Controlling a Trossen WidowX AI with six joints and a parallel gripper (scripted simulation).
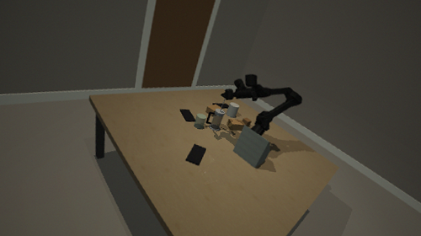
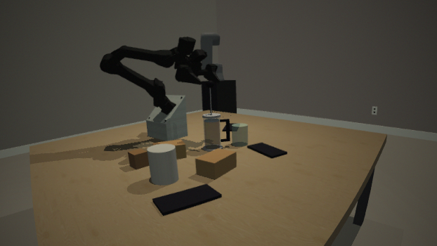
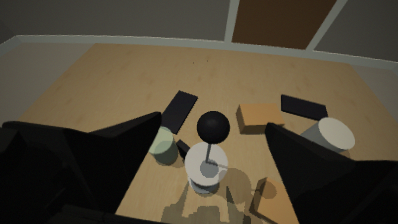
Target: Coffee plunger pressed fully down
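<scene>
Now: gripper tip 1 cm short of the glass coffee press, 1 cm to the right of it and 13 cm above it. Also, from my gripper tip: pale green cup 4 cm ahead, 11 cm to the left, 21 cm below; white cylinder 13 cm ahead, 28 cm to the right, 21 cm below.
</scene>
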